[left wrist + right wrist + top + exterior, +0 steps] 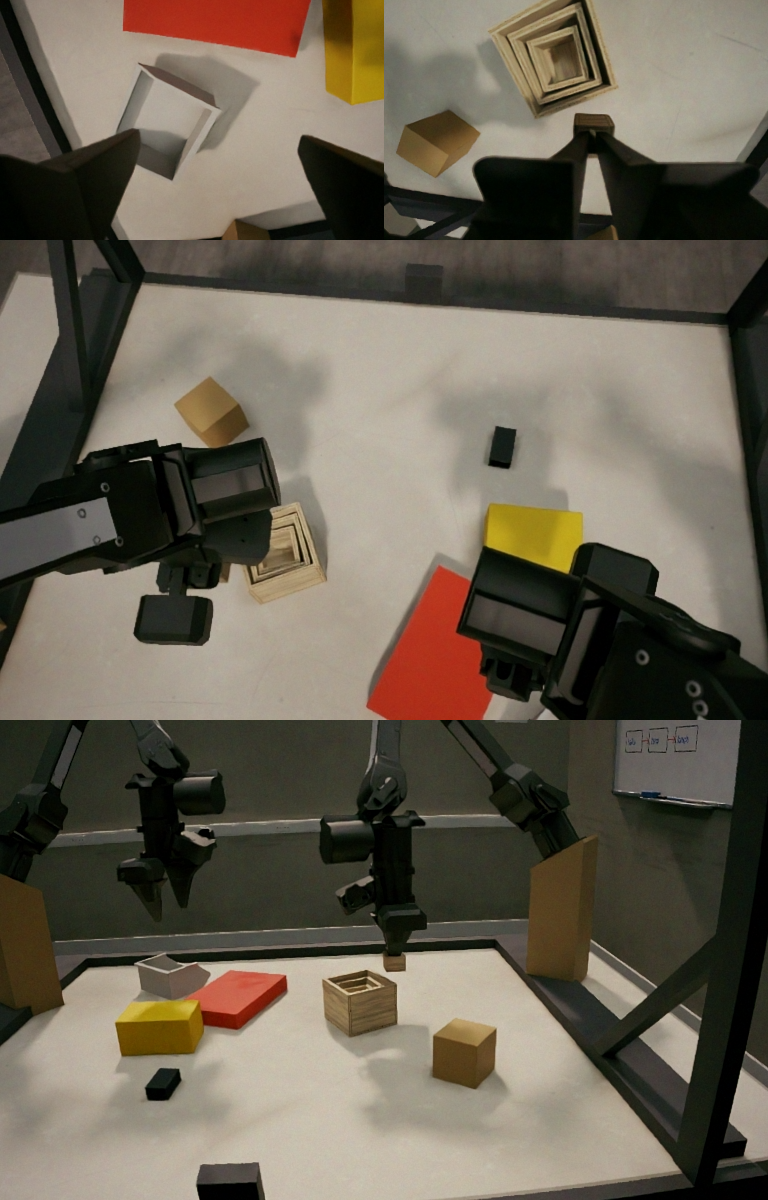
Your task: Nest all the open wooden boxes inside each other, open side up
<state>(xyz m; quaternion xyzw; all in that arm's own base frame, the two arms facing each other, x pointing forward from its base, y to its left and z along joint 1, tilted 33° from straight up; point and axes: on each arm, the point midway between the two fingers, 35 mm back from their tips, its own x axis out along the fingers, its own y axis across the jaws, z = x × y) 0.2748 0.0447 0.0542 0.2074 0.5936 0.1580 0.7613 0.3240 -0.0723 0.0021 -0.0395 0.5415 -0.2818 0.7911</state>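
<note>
Right now my right hand is 100 mm above the biggest wooden box, 50 mm to the right of it and 30 mm past it. Round my right hand: tan cube (210 mm behind, 90 mm below, 60 mm to the right); then red slab (260 mm to the left, 100 mm below, 60 mm ahead); then smallest wooden box (40 mm below).
</note>
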